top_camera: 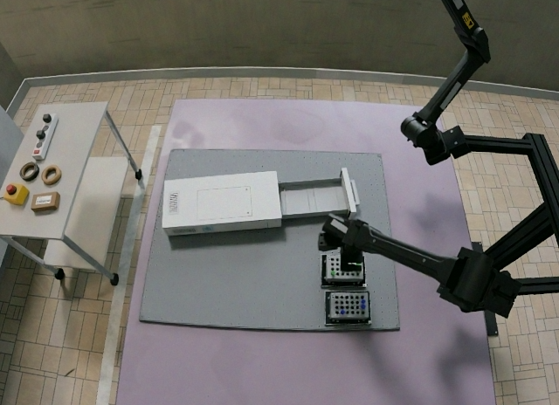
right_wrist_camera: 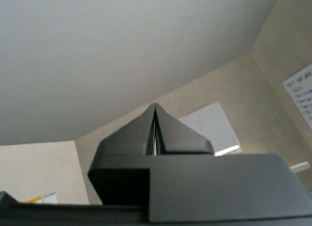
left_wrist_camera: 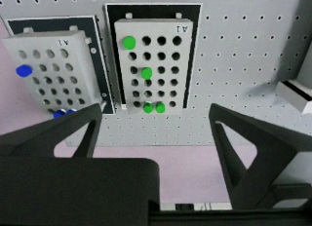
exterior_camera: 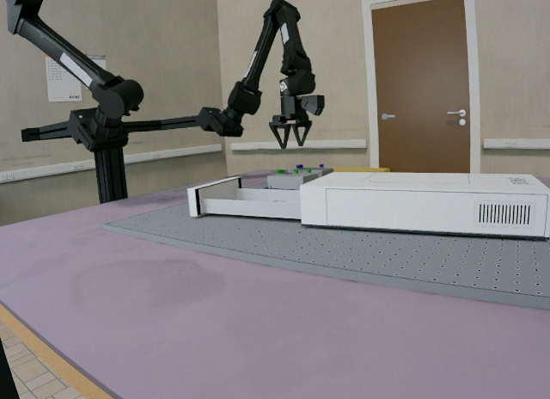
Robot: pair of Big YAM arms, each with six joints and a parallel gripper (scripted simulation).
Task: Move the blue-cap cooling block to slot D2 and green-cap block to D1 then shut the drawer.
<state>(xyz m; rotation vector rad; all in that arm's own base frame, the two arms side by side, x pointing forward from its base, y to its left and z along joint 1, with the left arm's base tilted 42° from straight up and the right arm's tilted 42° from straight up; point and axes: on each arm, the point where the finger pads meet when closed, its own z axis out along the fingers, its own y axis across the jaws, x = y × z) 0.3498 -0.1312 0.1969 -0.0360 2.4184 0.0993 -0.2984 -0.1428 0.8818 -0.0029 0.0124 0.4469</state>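
My left gripper is now 1 cm past the deck slot D1 and 14 cm above it. Round my left hand: white cooler (25 cm ahead, 28 cm to the right, 10 cm below); then deck slot D2 (1 cm behind, 14 cm to the left, 14 cm below).
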